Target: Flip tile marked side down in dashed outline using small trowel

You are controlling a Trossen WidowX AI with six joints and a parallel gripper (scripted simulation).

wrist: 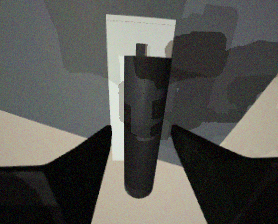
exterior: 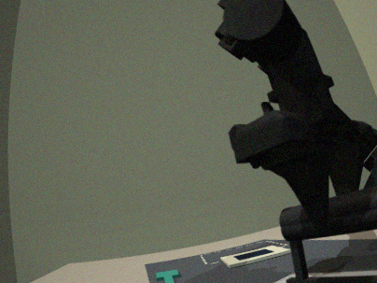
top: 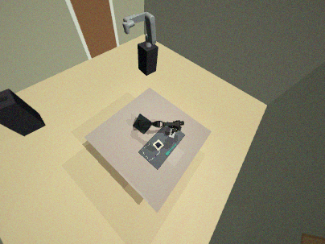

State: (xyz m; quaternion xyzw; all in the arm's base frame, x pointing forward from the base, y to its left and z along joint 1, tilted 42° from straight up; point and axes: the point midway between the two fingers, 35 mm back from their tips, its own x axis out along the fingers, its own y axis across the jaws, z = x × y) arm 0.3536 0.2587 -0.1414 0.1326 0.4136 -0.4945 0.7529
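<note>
My gripper tip is now 40 mm short of the dark mat, 240 mm to the left of it and 80 mm above it. Also, from my gripper tip: tile 10 mm ahead, 310 mm to the right, 60 mm below.
</note>
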